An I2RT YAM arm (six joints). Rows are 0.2 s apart.
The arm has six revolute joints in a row. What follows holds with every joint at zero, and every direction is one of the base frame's. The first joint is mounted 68 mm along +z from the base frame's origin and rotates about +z. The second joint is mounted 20 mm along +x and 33.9 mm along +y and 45.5 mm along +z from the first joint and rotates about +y. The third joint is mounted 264 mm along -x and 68.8 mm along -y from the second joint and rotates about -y. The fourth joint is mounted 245 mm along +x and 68.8 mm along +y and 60 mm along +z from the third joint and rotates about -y. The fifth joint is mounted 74 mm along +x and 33.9 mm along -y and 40.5 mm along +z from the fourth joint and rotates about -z. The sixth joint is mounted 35.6 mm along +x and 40.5 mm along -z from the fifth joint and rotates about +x. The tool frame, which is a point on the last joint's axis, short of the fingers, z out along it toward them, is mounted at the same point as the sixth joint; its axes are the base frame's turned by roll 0, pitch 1.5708 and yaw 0 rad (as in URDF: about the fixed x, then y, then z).
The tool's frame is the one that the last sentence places.
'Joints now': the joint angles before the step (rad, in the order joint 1, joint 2, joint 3, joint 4, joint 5, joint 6). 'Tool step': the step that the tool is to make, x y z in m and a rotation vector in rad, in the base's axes. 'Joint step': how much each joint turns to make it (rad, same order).
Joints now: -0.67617 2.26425 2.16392 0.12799 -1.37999 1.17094
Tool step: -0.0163 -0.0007 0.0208 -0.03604 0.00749 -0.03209
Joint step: -0.02104 -0.03724 0.06907 -0.25020 0.01253 -0.16411
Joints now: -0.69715 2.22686 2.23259 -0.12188 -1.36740 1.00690
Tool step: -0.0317 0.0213 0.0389 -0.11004 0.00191 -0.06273
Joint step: -0.00725 -0.10196 0.07375 -0.39584 0.07400 -0.29793
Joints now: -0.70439 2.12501 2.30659 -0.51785 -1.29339 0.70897
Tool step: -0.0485 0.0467 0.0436 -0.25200 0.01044 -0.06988
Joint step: 0.01564 -0.15921 0.04497 -0.43192 0.16710 -0.40626
